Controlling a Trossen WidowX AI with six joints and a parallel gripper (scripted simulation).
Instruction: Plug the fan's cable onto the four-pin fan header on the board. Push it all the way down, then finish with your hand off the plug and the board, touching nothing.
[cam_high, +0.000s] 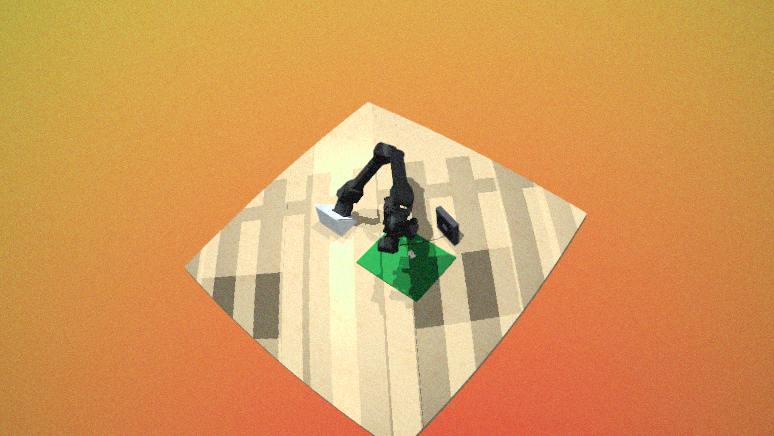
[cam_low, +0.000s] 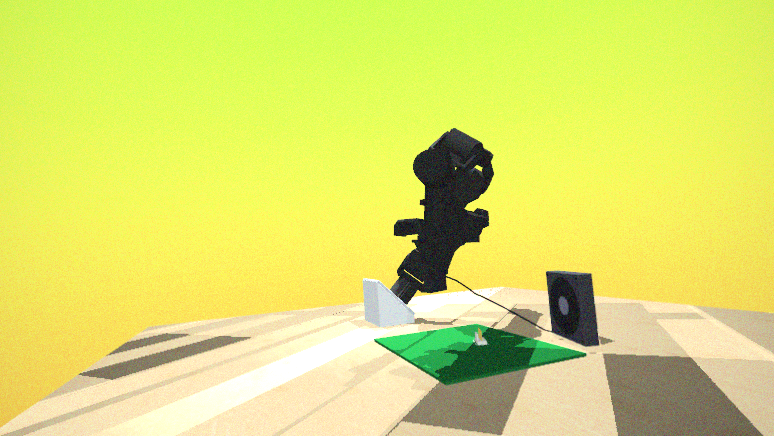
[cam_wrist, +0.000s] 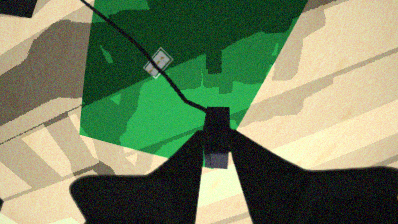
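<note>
My gripper tip is 10 mm past the dark fan plug and 10 mm above it. Also, from my gripper tip: green board (140 mm below, 40 mm to the left, 20 mm ahead); black fan (200 mm to the left, 100 mm ahead, 60 mm below); white four-pin header (120 mm below, 70 mm to the left, 20 mm ahead).
</note>
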